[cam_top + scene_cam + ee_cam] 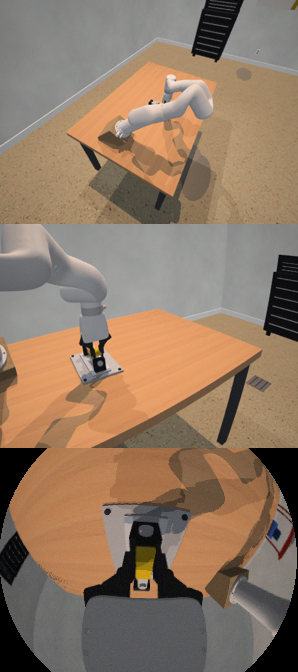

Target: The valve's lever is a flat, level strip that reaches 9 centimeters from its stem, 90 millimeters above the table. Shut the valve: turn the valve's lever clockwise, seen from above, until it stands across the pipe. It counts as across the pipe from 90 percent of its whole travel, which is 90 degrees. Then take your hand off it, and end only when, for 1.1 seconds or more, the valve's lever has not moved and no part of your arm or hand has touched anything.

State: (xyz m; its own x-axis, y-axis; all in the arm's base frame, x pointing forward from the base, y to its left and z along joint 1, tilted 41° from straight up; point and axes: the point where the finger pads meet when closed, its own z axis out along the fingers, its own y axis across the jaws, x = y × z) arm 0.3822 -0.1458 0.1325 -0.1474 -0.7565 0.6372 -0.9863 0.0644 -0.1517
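The plate lies 1 cm ahead of my hand, 7 cm to the left of it and 9 cm below it.
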